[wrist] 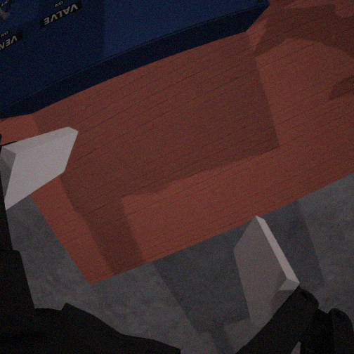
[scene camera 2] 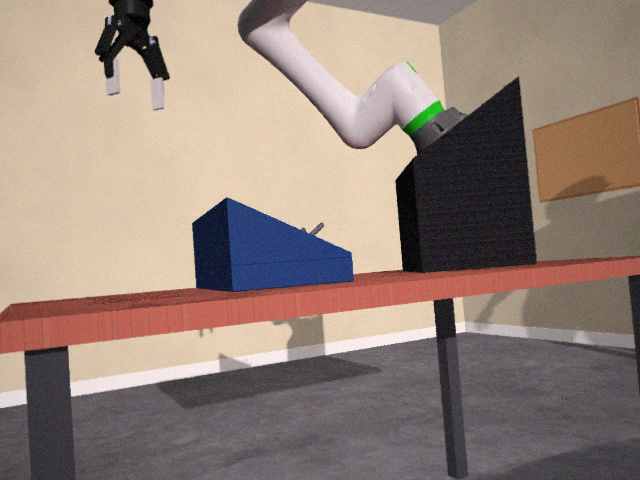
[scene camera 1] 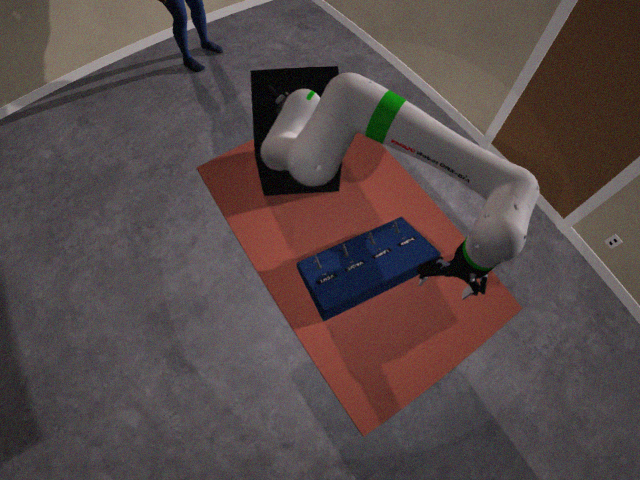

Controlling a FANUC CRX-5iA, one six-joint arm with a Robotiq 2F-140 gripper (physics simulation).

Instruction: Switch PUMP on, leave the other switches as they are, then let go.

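Frame: origin at the arm's base, x ahead, y left, z up, level; centimetres.
Where they show: gripper, between the fingertips: (scene camera 2: 137,102) (scene camera 1: 442,288); arm's base, origin of its link: (scene camera 2: 440,140).
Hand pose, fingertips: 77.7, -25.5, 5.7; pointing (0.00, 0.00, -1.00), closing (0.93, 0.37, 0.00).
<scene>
Each offset is from my fingertips to the top centre of the thing, as dx, dy, dz.
The blue sloped switch box (scene camera 1: 372,276) (scene camera 2: 289,258) (wrist: 150,30) stands on the red table. In scene view 1 its metal levers form a row: the PUMP lever {-26.6, +24.9, -28.9} (scene camera 1: 397,227) is at the right end, then LAMP {-31.5, +13.9, -28.9} (scene camera 1: 371,238), VALVE {-36.3, +2.9, -28.9} (scene camera 1: 345,251) and VENT {-41.1, -8.1, -28.9} (scene camera 1: 317,261). In scene view 2 one lever (scene camera 2: 317,229) leans toward the black stand; the other levers' settings are too small to tell. PUMP does not show in the wrist view. My gripper (scene camera 1: 445,287) (scene camera 2: 135,90) (wrist: 158,193) is open and empty, high above the table, beyond the box's tall side.
The red table (scene camera 1: 423,356) (scene camera 2: 155,315) (wrist: 200,210) carries the black stand (scene camera 1: 297,77) (scene camera 2: 475,206) under the arm's base. The white arm (scene camera 1: 439,139) (scene camera 2: 310,67) reaches past the PUMP end of the box. A person's legs (scene camera 1: 180,33) show on the floor behind the stand.
</scene>
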